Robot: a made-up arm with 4 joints.
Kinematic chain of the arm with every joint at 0, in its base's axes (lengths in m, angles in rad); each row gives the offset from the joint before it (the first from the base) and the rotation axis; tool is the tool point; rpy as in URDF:
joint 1: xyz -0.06 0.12 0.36 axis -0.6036 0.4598 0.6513
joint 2: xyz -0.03 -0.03 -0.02 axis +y
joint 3: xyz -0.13 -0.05 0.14 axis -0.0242 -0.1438 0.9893
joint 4: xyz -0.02 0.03 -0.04 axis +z
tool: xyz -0.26 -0.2 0.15 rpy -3.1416 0 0
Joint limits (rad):
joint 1: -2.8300..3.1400
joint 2: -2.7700..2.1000
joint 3: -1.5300..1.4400
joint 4: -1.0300..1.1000
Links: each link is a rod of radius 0.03 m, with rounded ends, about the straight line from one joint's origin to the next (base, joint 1, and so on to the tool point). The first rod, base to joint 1, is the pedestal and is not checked.
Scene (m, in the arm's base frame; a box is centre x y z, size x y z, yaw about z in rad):
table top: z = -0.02
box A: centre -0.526 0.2 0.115 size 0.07 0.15 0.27 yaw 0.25
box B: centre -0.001 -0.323 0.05 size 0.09 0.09 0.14 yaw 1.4
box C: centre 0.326 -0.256 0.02 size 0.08 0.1 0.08 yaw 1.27
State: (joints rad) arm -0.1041 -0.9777 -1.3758 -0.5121
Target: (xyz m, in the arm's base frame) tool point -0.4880 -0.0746 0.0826
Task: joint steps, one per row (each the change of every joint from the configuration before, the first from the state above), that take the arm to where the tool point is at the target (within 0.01 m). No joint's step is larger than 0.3 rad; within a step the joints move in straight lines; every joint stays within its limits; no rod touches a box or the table.
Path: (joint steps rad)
1: 0.1553 0.2603 0.0201 0.0250
2: 0.1553 0.2604 0.0201 0.0250
3: 0.1552 0.2603 0.0201 0.0250
4: 0.0262 -0.2471 0.0757 0.0832
5: 0.0261 -0.2472 0.0757 0.0832
6: 0.0261 -0.2471 0.0758 0.0832
7: 0.0261 -0.2472 0.0757 0.0832
8: 0.0261 -0.2471 0.0758 0.0832

